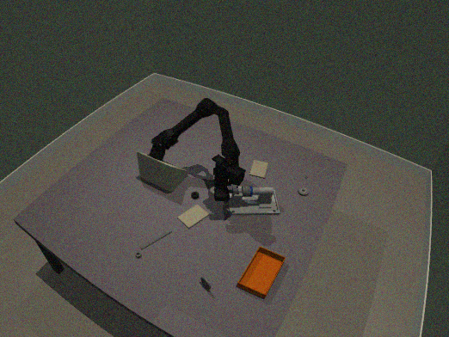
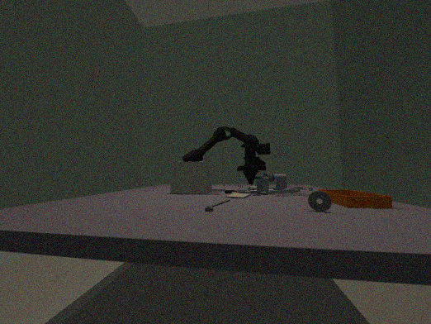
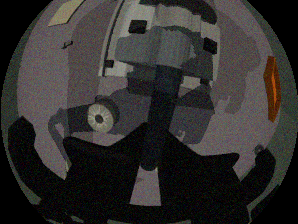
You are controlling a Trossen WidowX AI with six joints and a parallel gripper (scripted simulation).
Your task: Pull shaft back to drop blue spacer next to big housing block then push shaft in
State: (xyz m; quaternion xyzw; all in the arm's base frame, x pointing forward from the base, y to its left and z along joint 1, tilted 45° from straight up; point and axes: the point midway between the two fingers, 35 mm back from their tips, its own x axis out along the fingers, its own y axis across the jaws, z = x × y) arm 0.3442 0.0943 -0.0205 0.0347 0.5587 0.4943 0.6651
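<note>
My gripper tip is now 6 cm past the white ring, 4 cm to the right of it and 4 cm above it. Round my gripper tip: black ring 12 cm behind, 4 cm to the right, 4 cm below; then dark shaft 6 cm ahead, 5 cm to the left, 3 cm above; then blue spacer 11 cm ahead, 8 cm to the left, 3 cm above.
</note>
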